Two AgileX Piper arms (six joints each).
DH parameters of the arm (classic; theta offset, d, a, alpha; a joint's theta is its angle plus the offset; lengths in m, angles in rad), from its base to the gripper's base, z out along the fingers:
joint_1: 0 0.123 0 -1.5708
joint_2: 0.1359 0 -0.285 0
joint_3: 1.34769 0 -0.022 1.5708
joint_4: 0 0.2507 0 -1.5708
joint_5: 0 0 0 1.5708
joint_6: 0 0.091 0 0
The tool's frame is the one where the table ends.
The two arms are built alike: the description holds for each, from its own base.
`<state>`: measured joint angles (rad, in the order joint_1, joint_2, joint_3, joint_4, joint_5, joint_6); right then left.
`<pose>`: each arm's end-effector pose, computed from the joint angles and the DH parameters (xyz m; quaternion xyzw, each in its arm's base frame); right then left.
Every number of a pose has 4 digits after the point. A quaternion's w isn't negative.
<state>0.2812 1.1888 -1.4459 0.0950 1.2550 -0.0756 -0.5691 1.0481 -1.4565 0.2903 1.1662 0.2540</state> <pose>0.2041 0.0675 0.4332 -0.1684 0.9298 0.0804 0.3171 0.1580 -0.0726 0.4720 0.3504 0.8192 0.0752 0.4478</pose>
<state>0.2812 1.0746 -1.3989 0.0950 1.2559 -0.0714 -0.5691 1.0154 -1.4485 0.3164 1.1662 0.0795</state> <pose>0.1714 0.0581 0.4425 -0.1660 0.9188 0.0843 0.3480 0.1497 -0.0649 0.4758 0.2730 0.8406 0.0458 0.4656</pose>
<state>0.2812 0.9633 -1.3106 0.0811 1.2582 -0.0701 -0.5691 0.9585 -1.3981 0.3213 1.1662 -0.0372</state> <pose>0.1425 0.0485 0.4359 -0.1650 0.9155 0.0786 0.3583 0.1371 -0.0563 0.4707 0.2224 0.8536 0.0200 0.4707</pose>
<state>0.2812 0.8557 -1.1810 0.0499 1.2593 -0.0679 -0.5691 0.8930 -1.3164 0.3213 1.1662 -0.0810</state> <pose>0.1190 0.0389 0.4141 -0.1636 0.9205 0.0625 0.3494 0.1246 -0.0484 0.4571 0.2058 0.8614 0.0121 0.4643</pose>
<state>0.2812 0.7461 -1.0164 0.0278 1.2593 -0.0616 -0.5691 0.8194 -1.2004 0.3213 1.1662 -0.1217</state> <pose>0.0977 0.0307 0.3800 -0.1614 0.9306 0.0498 0.3248 0.1128 -0.0408 0.4338 0.1935 0.8734 0.0092 0.4467</pose>
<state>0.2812 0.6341 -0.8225 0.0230 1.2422 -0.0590 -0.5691 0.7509 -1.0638 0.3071 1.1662 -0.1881</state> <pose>0.0786 0.0248 0.3359 -0.1613 0.9409 0.0444 0.2944 0.1032 -0.0360 0.4023 0.1725 0.8928 -0.0009 0.4161</pose>
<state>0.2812 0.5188 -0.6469 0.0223 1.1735 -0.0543 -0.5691 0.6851 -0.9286 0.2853 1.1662 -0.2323</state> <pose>0.0633 0.0202 0.2972 -0.1582 0.9402 0.0452 0.2983 0.0933 -0.0317 0.3695 0.1600 0.9097 -0.0080 0.3830</pose>
